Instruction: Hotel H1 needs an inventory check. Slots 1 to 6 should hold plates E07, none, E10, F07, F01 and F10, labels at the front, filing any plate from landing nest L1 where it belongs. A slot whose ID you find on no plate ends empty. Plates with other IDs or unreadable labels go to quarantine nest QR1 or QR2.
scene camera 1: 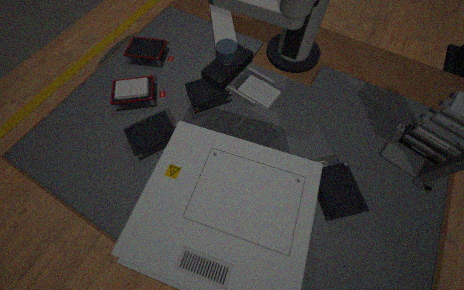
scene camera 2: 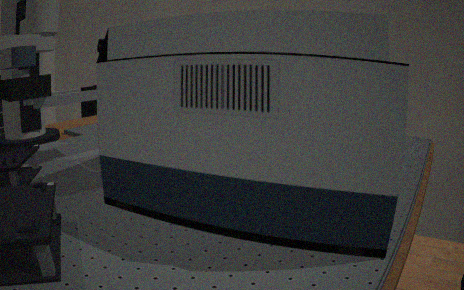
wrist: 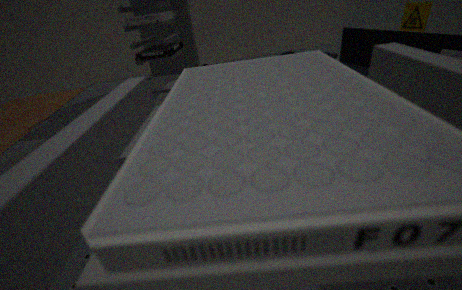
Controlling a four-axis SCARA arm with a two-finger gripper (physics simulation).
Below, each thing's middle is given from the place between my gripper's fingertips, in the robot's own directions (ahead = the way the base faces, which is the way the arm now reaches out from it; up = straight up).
Labels:
Now: hand 29 cm short of the landing nest L1 (scene camera 1: 152, 131), 31 cm to the left of it and 9 cm above it. The rest, counted from my hand: hotel base (scene camera 1: 396, 154): 12 cm behind, 55 cm to the left, 13 cm below.

